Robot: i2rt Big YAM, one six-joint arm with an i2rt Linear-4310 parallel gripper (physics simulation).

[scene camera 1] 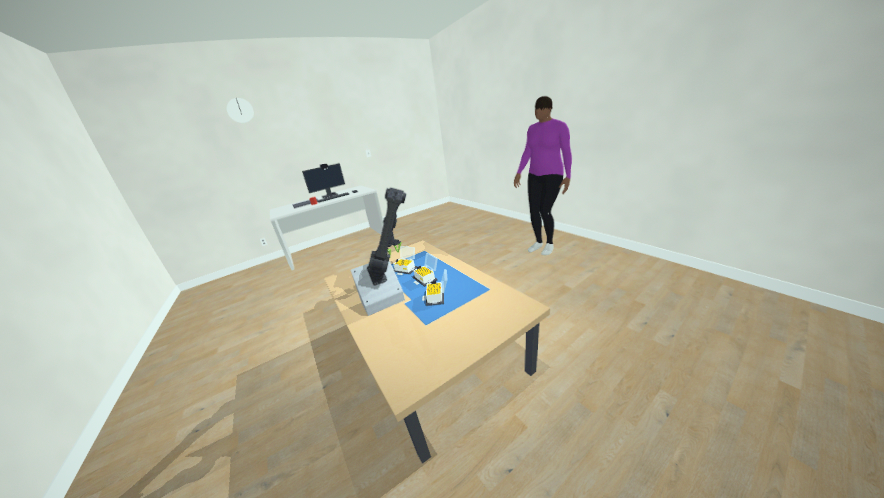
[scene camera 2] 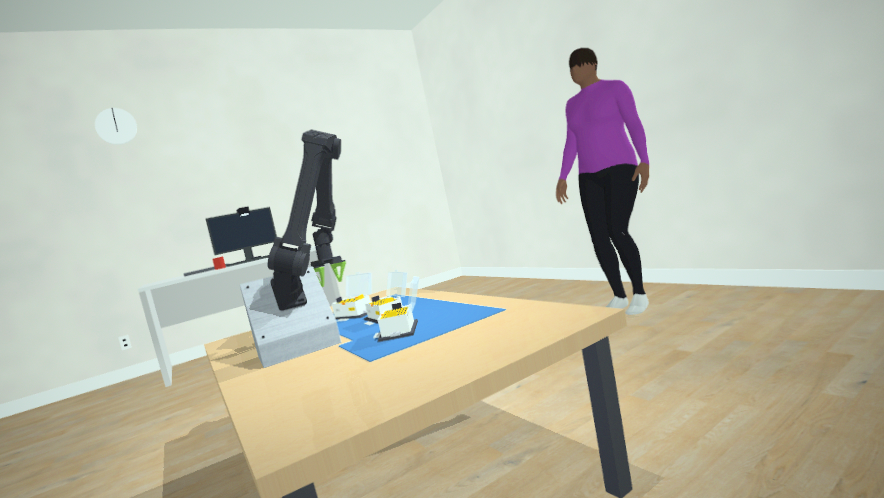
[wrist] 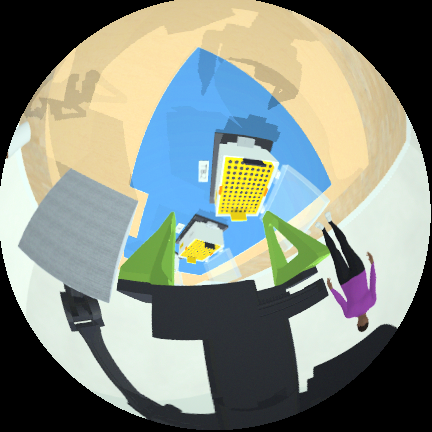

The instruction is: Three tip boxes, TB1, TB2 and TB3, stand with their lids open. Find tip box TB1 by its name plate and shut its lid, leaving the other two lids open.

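Places are measured from the arm's base along level axes (x left, y back, z up), in metres.
Pixels of known places: gripper, fingertip midpoint: point(scene camera 1: 394, 255) point(scene camera 2: 331, 284) point(wrist: 222, 214); arm's base, link origin: point(scene camera 1: 376, 274) point(scene camera 2: 288, 293) point(wrist: 74, 259).
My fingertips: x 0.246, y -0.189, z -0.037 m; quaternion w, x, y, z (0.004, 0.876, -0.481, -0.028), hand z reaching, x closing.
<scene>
Ahead of a thing's pixels: the offset from my fingertips to its top centre. "pt": to the spot under its first point. Level surfaces: height alone.
Three white tip boxes with yellow racks stand on the blue mat, clear lids upright: far box @[dz -0.064, dx +0.003, dy -0.057 m] point(scene camera 1: 403, 264) point(scene camera 2: 351, 306) point(wrist: 245, 186), middle box @[dz -0.064, dx -0.216, dy -0.113 m] point(scene camera 1: 424, 274) point(scene camera 2: 382, 308) point(wrist: 200, 247) and near box @[dz -0.072, dx -0.435, dy -0.061 m] point(scene camera 1: 434, 291) point(scene camera 2: 395, 321). The far box's name plate @[pt dz -0.136, dx -0.034, dy -0.002 m] point(wrist: 203, 171) appears to read TB2. The middle box's plate @[pt dz -0.136, dx -0.216, dy -0.050 m] point(wrist: 180, 227) is too small to read. The near box's plate is unreadable, so I cannot tell which of these two is TB1. My gripper point(scene camera 1: 394, 251) point(scene camera 2: 330, 282) point(wrist: 222, 214) is open and empty, raised beside the far box. The left finger hides part of the mat in the wrist view.
The blue mat @[dz -0.138 m] point(scene camera 1: 463, 288) point(scene camera 2: 457, 312) point(wrist: 165, 135) lies on the wooden table @[dz -0.141 m] point(scene camera 1: 445, 358) point(scene camera 2: 433, 383). The grey arm base point(scene camera 1: 380, 296) point(scene camera 2: 296, 340) point(wrist: 80, 232) stands beside the mat. A person point(scene camera 1: 547, 148) point(scene camera 2: 603, 126) point(wrist: 356, 295) stands beyond the table. A desk point(scene camera 1: 327, 213) stands behind.
</scene>
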